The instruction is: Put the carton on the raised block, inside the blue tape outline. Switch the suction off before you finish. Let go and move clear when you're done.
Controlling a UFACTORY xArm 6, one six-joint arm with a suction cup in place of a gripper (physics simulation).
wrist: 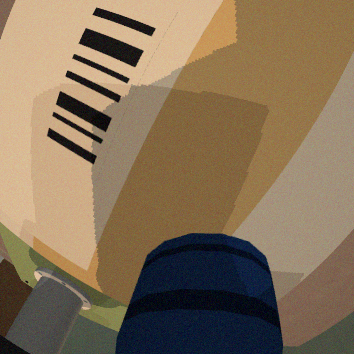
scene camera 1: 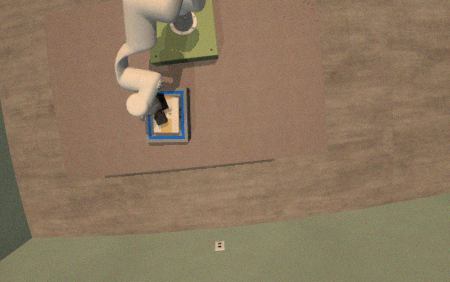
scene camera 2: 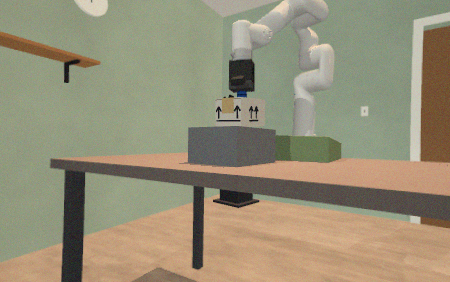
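Seen in the pictures: end effector, tool point: (wrist: 206, 248); arm's base, origin of the base link: (wrist: 62, 287) (scene camera 1: 183, 22) (scene camera 2: 302, 139).
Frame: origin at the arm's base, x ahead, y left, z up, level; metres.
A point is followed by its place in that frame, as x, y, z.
Observation:
The white carton (scene camera 1: 175, 124) @[0.466, 0.018, 0.129] (scene camera 2: 228, 114) @[0.498, -0.019, 0.074] (wrist: 165, 165) @[0.408, -0.029, 0.136], with a tan tape strip and black marks, sits upright on the grey raised block (scene camera 1: 169, 143) @[0.556, -0.024, 0.032] (scene camera 2: 215, 146) @[0.559, -0.016, -0.030]. From above it lies within the blue tape outline (scene camera 1: 184, 115) @[0.431, 0.040, 0.032], with blue showing along its right and front sides; the arm hides part of its left and back edges. My blue suction cup (scene camera 2: 242, 94) (wrist: 200, 272) is down on the carton's top face, with no gap visible, and holds it. In scene camera 1 the black wrist parts hide the cup.
The arm's base stands on a green plinth (scene camera 1: 207, 42) @[0.088, 0.119, 0.006] (scene camera 2: 310, 149) @[0.155, 0.107, -0.041] behind the block. The brown table (scene camera 1: 250, 100) @[0.338, 0.348, -0.089] (scene camera 2: 125, 159) @[0.649, -0.412, -0.089] carries both. A wooden shelf (scene camera 2: 50, 50) is on the left wall.

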